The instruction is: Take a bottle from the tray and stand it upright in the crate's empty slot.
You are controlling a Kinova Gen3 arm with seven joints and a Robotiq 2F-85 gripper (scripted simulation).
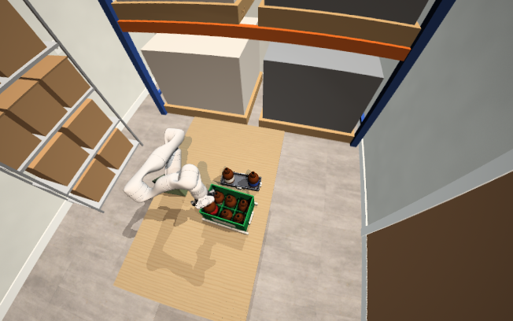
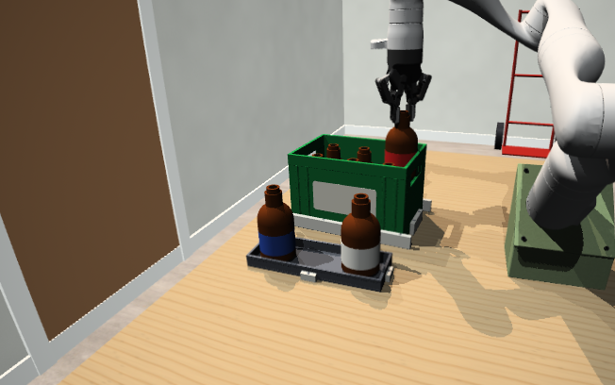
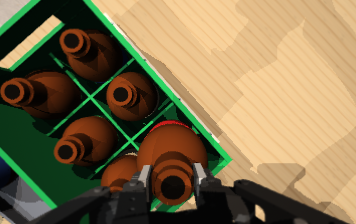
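Now: the green crate 9 cm ahead of my hand, 4 cm to the left of it and 17 cm below it. Round my hand: dark tray (11 cm ahead, 27 cm to the left, 24 cm below).
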